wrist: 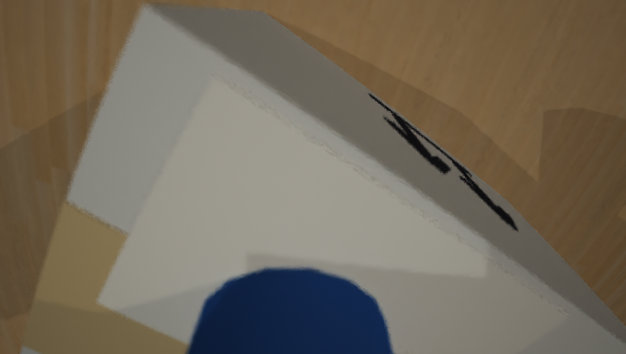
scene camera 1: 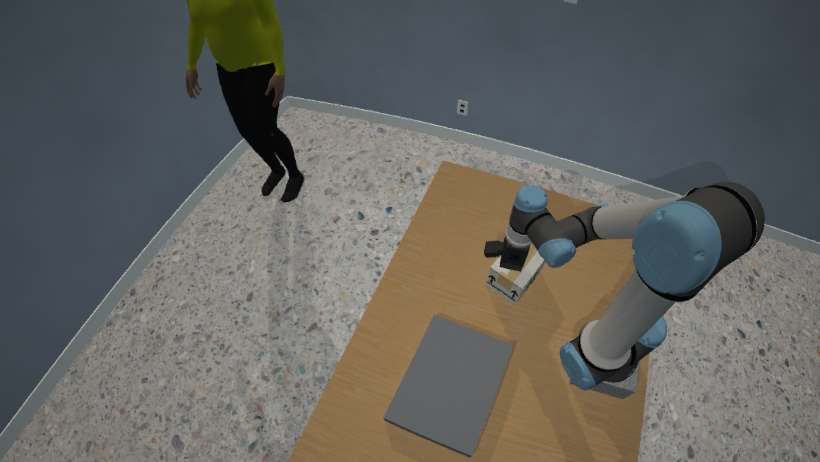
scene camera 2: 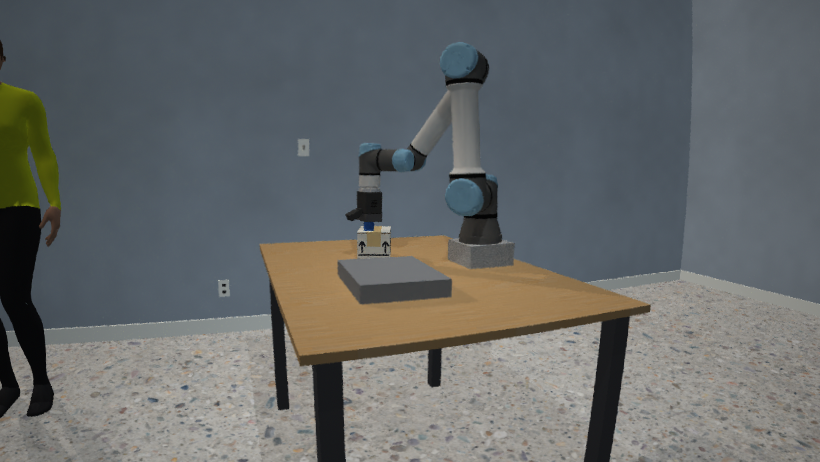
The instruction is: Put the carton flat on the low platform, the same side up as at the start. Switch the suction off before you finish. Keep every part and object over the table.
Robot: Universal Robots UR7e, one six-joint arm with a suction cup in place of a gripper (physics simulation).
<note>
In view: my suction cup [wrist: 273, 303], a low grey platform [scene camera 1: 445, 396] and a carton [scene camera 1: 510, 284].
The low grey platform is seen too in scene camera 2 [scene camera 2: 390, 279]. The carton shows as well in the wrist view [wrist: 224, 144] and in scene camera 2 [scene camera 2: 370, 244]. The wrist view does not show the low grey platform: it is out of frame.
</note>
